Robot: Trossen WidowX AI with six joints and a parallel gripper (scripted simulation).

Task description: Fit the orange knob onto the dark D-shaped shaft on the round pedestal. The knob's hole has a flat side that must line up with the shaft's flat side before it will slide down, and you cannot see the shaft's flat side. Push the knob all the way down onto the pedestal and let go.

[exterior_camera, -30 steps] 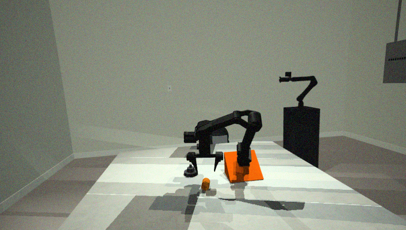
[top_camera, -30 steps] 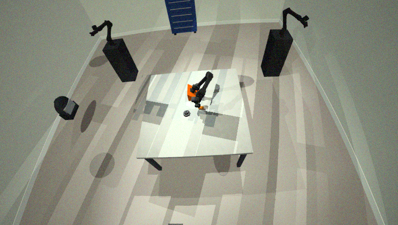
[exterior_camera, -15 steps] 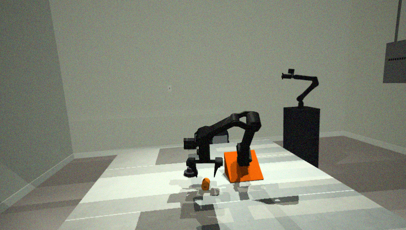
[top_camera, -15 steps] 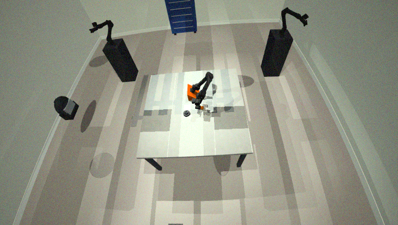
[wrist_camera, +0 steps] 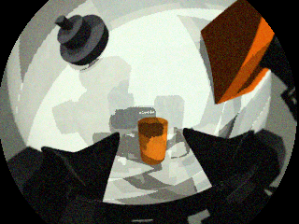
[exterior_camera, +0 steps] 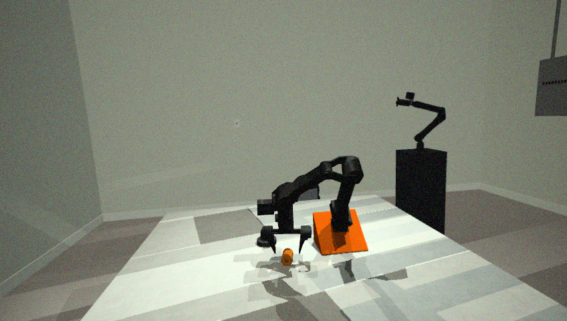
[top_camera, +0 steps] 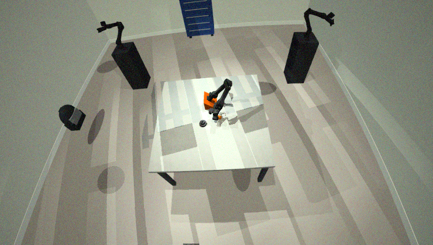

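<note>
The orange knob lies 20 mm to the left of my gripper tip and 10 mm below it. Also, from my gripper tip: round dark pedestal 170 mm to the right, 70 mm ahead.
</note>
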